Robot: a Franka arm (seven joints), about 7 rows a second.
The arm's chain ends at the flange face. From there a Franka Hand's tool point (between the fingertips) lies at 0.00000 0.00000 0.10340 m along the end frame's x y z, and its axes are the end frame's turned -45 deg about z.
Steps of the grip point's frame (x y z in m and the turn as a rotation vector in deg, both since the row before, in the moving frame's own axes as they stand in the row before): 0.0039 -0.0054 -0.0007 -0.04 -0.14 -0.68; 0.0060 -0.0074 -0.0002 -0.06 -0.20 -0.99; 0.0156 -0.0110 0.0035 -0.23 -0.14 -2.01; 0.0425 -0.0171 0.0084 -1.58 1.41 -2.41; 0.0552 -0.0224 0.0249 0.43 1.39 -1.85; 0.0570 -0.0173 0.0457 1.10 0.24 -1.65
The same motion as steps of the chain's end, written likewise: -0.0009 -0.0068 -0.0007 -0.13 -0.07 -0.68; -0.0008 -0.0098 -0.0002 -0.18 -0.10 -0.99; 0.0031 -0.0193 0.0035 -0.26 0.06 -2.01; 0.0141 -0.0423 0.0085 -0.12 2.11 -2.41; 0.0220 -0.0525 0.0249 1.29 0.68 -1.85; 0.0292 -0.0508 0.0457 0.95 -0.61 -1.65
